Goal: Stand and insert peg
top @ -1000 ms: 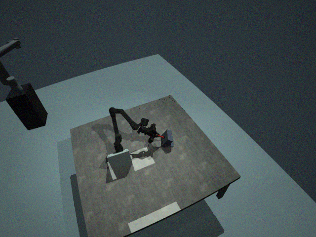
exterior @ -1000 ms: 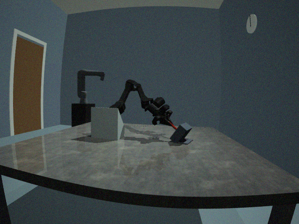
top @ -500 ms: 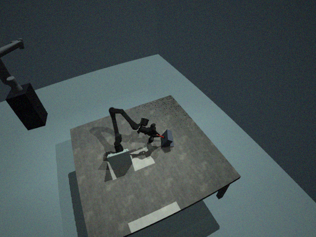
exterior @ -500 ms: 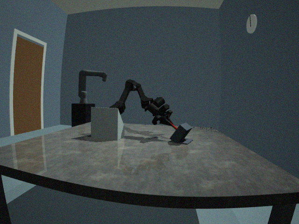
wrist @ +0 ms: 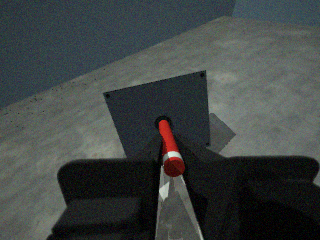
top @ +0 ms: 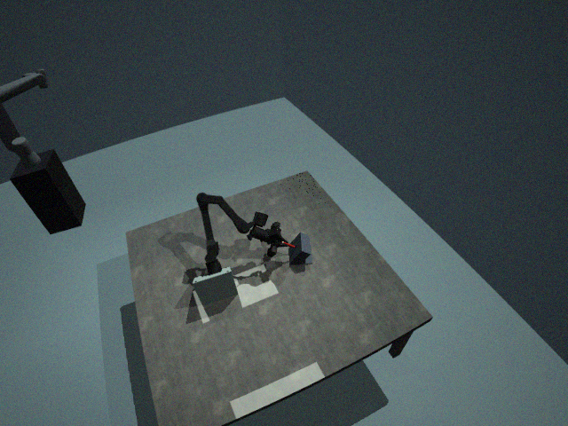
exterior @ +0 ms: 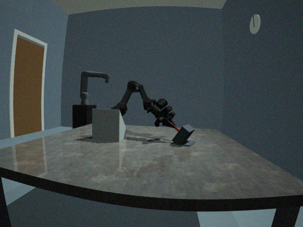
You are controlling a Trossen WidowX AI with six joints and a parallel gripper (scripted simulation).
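Now: the sloped panel 6 cm ahead of my gripper tip, 4 cm below it and 2 cm to the right of it. From my gripper tip the other things lie so: red peg (1 cm behind, 1 cm above).
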